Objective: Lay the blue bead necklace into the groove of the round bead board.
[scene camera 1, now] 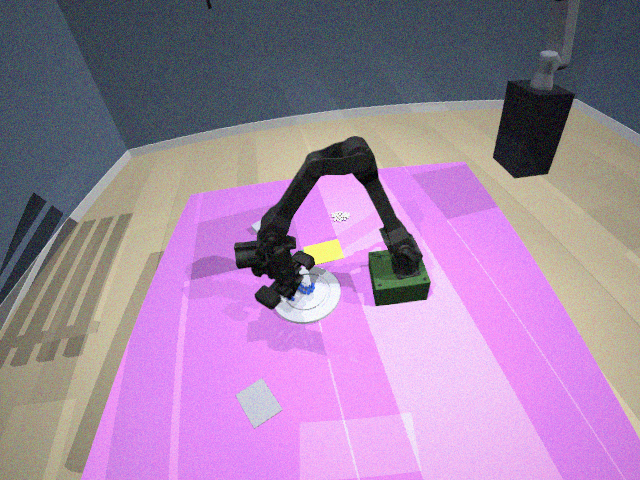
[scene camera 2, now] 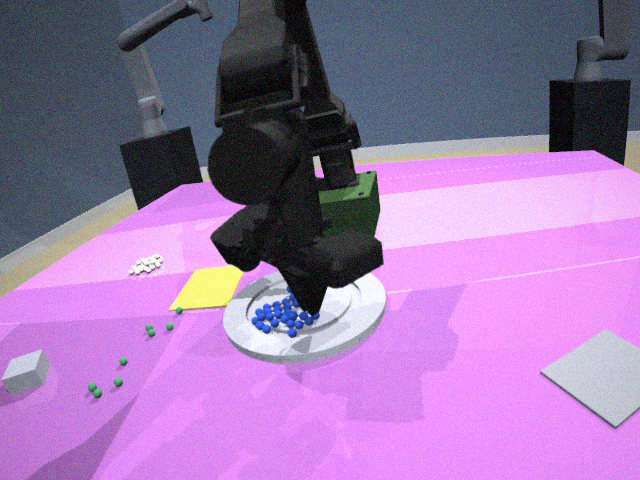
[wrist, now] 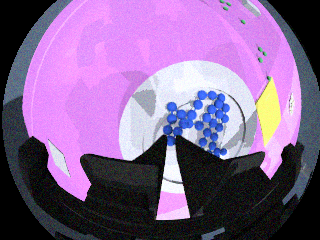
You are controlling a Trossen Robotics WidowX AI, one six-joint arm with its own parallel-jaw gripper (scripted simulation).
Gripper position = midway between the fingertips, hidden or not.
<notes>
In view: my gripper point(scene camera 2: 311, 311), a grey tile point(scene camera 1: 259, 404), a yellow sheet point(scene camera 2: 208, 288) and a round white bead board point(scene camera 2: 336, 303).
The yellow sheet shows as well in the wrist view point(wrist: 267, 107). My gripper is seen too in scene camera 1 point(scene camera 1: 291, 297) and in the wrist view point(wrist: 170, 139). The round white bead board also shows in scene camera 1 point(scene camera 1: 301, 301) and in the wrist view point(wrist: 228, 138).
</notes>
